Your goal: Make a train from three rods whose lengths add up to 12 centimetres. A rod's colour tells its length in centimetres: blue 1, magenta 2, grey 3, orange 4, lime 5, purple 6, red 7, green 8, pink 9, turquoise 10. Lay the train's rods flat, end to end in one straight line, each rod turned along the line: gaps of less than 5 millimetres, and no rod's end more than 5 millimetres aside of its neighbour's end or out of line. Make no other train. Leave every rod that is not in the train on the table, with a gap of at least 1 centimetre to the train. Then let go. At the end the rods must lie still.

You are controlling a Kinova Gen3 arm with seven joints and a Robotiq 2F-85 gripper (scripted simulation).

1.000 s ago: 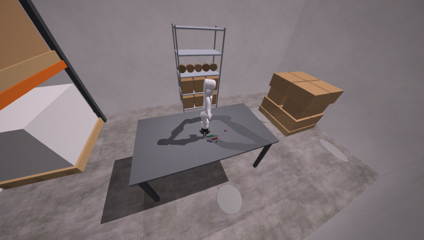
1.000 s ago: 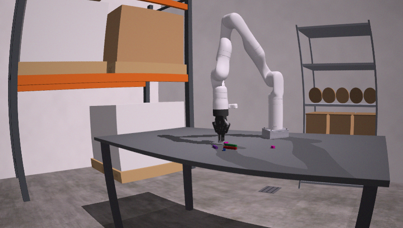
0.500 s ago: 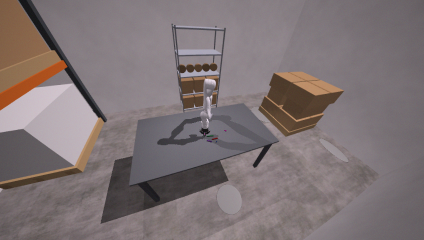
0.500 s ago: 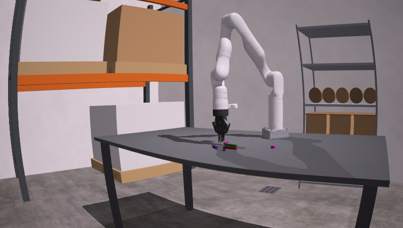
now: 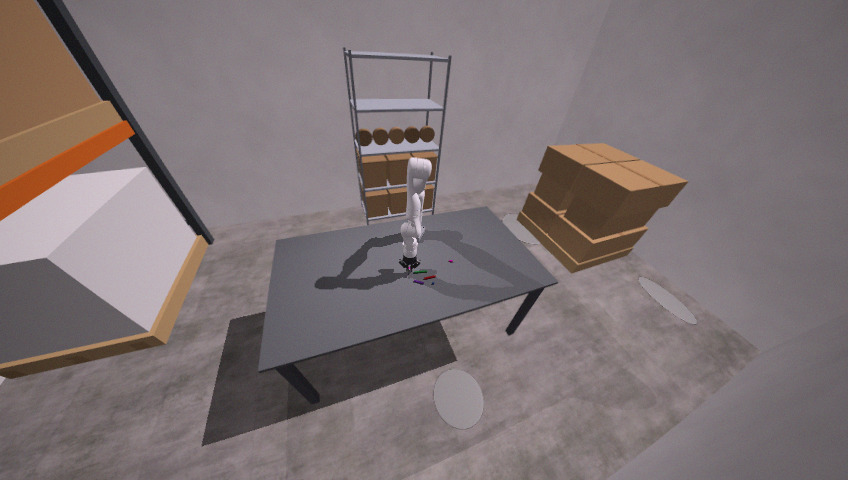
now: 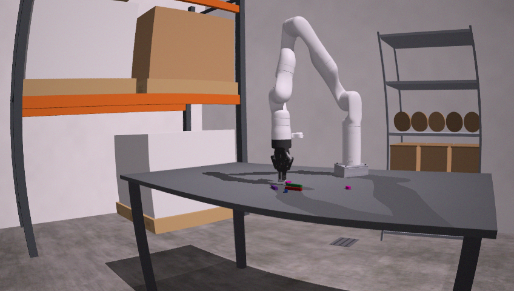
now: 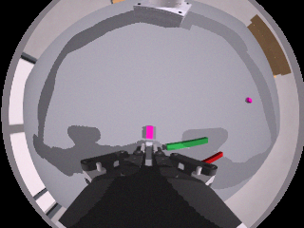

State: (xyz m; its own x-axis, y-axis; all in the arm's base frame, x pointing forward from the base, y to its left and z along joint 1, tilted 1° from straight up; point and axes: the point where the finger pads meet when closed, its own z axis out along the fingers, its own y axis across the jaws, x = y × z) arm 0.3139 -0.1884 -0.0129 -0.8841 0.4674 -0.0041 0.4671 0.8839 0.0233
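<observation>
My gripper is now 2 cm above the grey rod. The rest, counted from my hand: red rod 10 cm to the left, 9 cm ahead, 3 cm below; then purple rod 9 cm ahead, 3 cm below, 2 cm to the left; then green rod 7 cm to the left, 3 cm below, 3 cm ahead.
</observation>
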